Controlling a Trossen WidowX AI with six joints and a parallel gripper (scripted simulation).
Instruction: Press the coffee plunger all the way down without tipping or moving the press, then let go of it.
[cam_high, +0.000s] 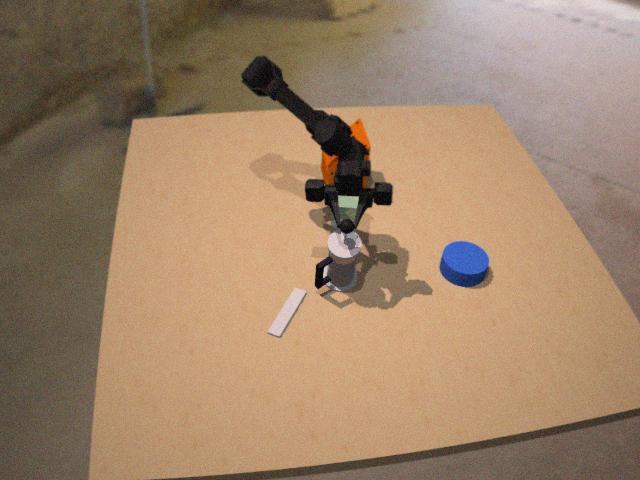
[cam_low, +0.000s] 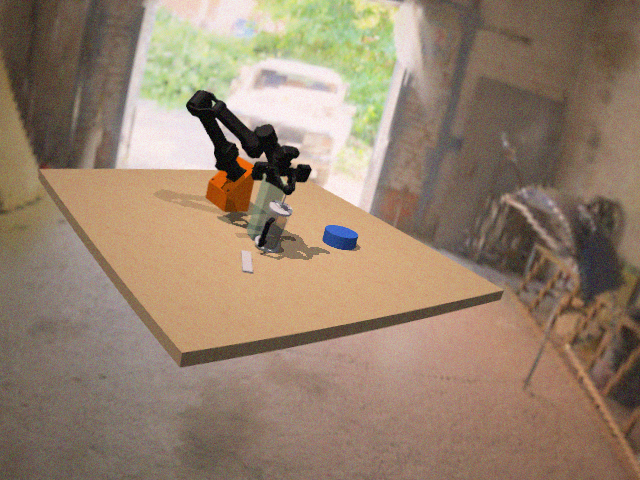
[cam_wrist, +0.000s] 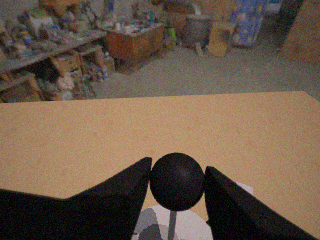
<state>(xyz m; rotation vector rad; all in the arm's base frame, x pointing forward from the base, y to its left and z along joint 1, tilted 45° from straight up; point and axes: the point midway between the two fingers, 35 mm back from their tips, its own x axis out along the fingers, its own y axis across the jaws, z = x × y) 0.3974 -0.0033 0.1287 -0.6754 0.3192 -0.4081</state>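
Right now my gripper tip is 11 cm above the coffee press, 2 cm past it and 1 cm to the left of it.
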